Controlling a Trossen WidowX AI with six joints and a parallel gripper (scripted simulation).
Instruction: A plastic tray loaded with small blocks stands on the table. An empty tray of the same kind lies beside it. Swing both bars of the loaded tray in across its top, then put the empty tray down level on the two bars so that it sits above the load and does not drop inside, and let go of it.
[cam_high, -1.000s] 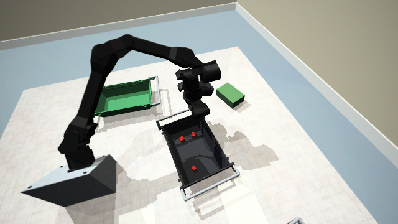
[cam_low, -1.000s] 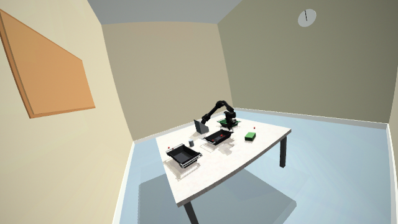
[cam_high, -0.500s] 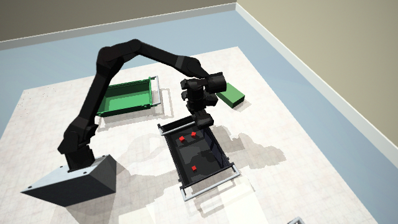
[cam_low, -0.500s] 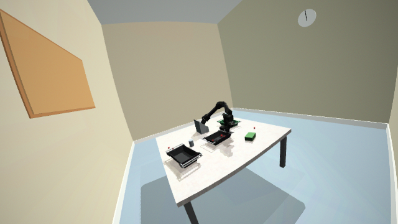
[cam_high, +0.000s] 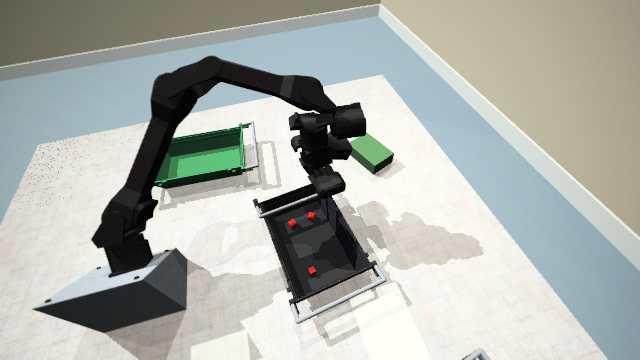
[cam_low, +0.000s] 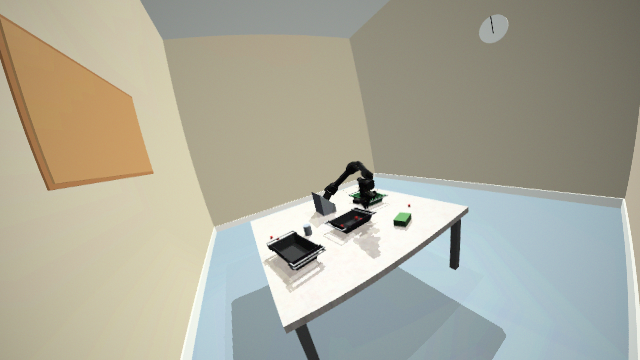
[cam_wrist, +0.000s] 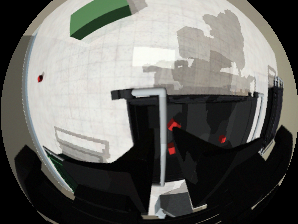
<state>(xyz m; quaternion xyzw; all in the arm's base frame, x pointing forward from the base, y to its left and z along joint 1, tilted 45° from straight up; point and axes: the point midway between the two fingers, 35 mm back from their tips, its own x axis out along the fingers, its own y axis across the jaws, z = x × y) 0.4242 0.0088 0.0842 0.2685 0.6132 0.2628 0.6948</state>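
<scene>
My gripper tip is 280 mm to the right of the green tray, 280 mm past it and 50 mm above it. Also, from my gripper tip: small red marker 340 mm to the left, 110 mm ahead, 90 mm below; grey cylinder 380 mm to the right, 210 mm behind, 60 mm below; dark green block 210 mm ahead, 110 mm to the left, 70 mm below.
</scene>
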